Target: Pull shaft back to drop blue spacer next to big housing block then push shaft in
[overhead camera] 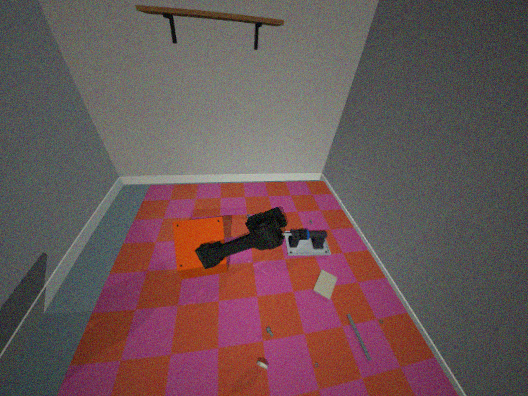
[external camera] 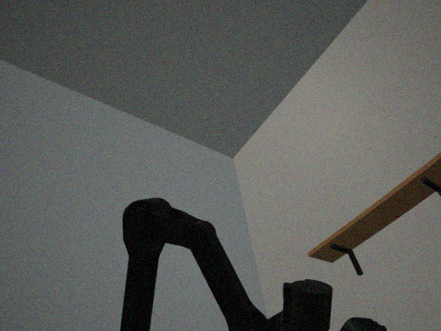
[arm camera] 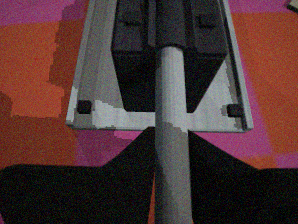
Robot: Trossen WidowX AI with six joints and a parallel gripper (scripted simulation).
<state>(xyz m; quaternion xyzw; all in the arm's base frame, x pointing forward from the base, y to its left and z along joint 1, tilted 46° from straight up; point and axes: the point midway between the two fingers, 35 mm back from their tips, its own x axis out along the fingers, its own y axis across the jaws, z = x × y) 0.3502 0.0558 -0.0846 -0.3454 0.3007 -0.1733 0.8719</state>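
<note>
Now: the grey shaft 6 cm ahead of my gripper tip, 1 cm to the right of it and 2 cm above it. The rest, counted from my gripper tip: blue spacer 12 cm ahead, 1 cm to the right, 2 cm above; fixture 14 cm ahead, 1 cm to the right, 1 cm below; cream card 15 cm ahead, 24 cm to the right, 5 cm below.
</note>
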